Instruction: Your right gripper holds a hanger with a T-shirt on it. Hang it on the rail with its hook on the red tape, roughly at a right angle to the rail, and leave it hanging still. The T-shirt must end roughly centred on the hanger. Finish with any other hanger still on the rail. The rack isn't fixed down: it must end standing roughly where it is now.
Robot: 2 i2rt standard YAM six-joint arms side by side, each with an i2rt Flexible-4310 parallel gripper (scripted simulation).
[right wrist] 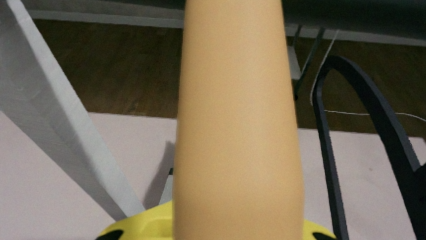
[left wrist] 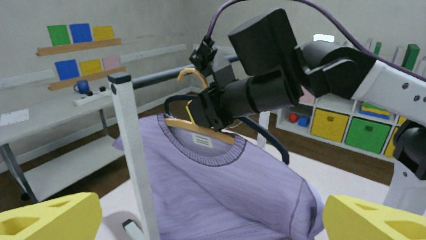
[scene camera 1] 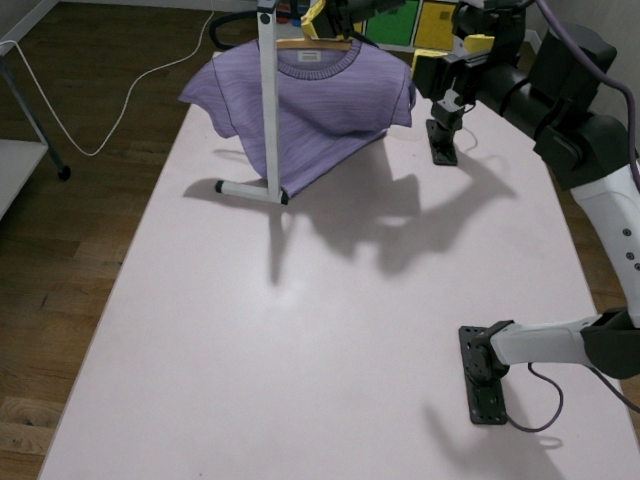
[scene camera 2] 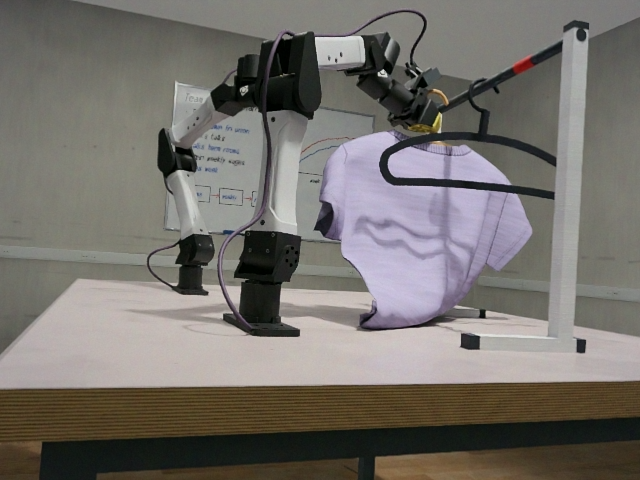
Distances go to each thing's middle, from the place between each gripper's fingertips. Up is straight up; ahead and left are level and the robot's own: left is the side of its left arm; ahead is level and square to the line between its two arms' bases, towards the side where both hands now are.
Labels:
Right now my right hand (scene camera 2: 437, 129) is 120 mm to the left of the black hanger (scene camera 2: 482, 136), 30 mm short of it and 30 mm above it.
My left hand (scene camera 1: 440, 47) is 250 mm short of the black hanger, 370 mm to the left of it and 140 mm above it.

